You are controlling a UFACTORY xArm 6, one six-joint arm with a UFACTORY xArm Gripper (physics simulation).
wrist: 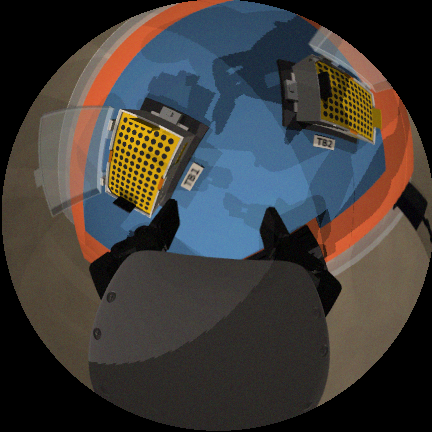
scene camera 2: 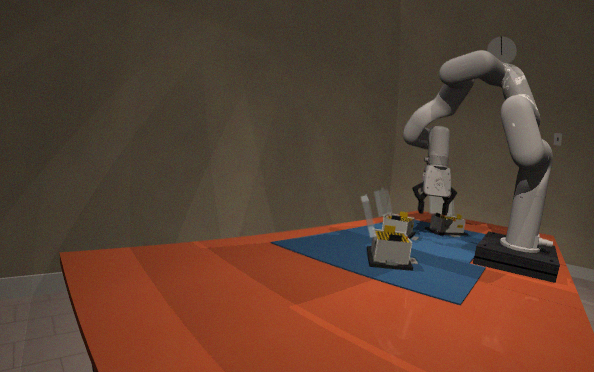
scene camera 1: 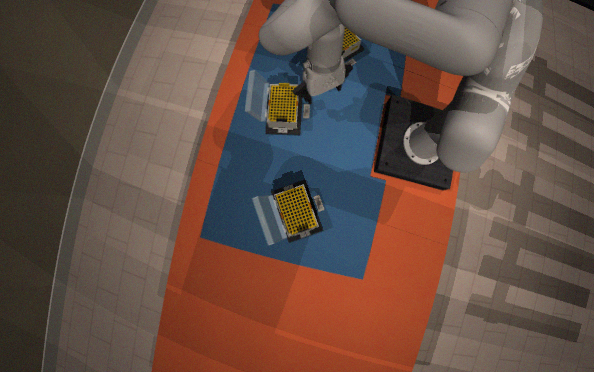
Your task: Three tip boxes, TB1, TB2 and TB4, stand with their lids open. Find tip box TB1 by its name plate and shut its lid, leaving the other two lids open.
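Pixels of known places: gripper, between the fingertips: (wrist: 220, 214) (scene camera 2: 432, 214) (scene camera 1: 322, 93); arm's base, origin of its link: (scene camera 2: 519, 246) (scene camera 1: 422, 143).
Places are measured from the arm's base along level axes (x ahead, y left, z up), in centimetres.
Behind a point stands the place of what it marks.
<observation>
Tip box TB1 (scene camera 1: 283, 102) @(x 42.3, y -1.8, z 0.7 cm) (scene camera 2: 398, 226) (wrist: 142, 162) @(x 41.6, y -2.9, z 0.6 cm) is named by its plate (wrist: 192, 176) @(x 35.7, y -3.0, z -4.9 cm). Its clear lid (scene camera 1: 257, 96) @(x 49.3, y -0.7, z 4.2 cm) (scene camera 2: 382, 202) @(x 49.7, y -0.9, z 5.1 cm) (wrist: 75, 157) @(x 49.3, y -0.2, z 4.3 cm) stands open. TB2 (scene camera 1: 351, 42) @(x 26.9, y -27.4, z 0.6 cm) (scene camera 2: 448, 224) (wrist: 345, 97) @(x 32.0, y -26.2, z 0.6 cm), with its plate (wrist: 324, 142) @(x 26.0, y -22.8, z -4.9 cm), is partly hidden by the arm in scene camera 1; its lid (wrist: 345, 55) is open. The third box (scene camera 1: 296, 210) (scene camera 2: 391, 249) @(x 28.6, y 32.6, z -1.0 cm), TB4 by elimination, has its lid (scene camera 1: 268, 220) @(x 37.5, y 31.4, z 5.2 cm) (scene camera 2: 367, 215) @(x 34.3, y 36.3, z 6.2 cm) open; its plate is too small to read. My gripper (scene camera 1: 324, 95) @(x 31.8, y -5.8, z 3.8 cm) (scene camera 2: 433, 212) @(x 31.8, y -5.8, z 3.8 cm) (wrist: 220, 214) @(x 31.8, y -5.8, z 3.8 cm) is open and empty, above the mat on TB1's name-plate side.
The boxes stand on a blue mat (scene camera 1: 330, 255) @(x 19.1, y 37.5, z -5.1 cm) (scene camera 2: 450, 290) @(x 11.6, y 37.0, z -5.1 cm) on an orange table (scene camera 1: 225, 300) @(x 46.0, y 58.9, z -5.4 cm) (scene camera 2: 175, 310) @(x 36.3, y 80.5, z -5.4 cm). The black robot base (scene camera 1: 392, 165) @(x 8.0, y 8.7, z -0.2 cm) (scene camera 2: 515, 262) @(x 0.1, y 10.9, z -2.5 cm) stands beside the mat. The arm reaches over the mat's far end, near TB2.
</observation>
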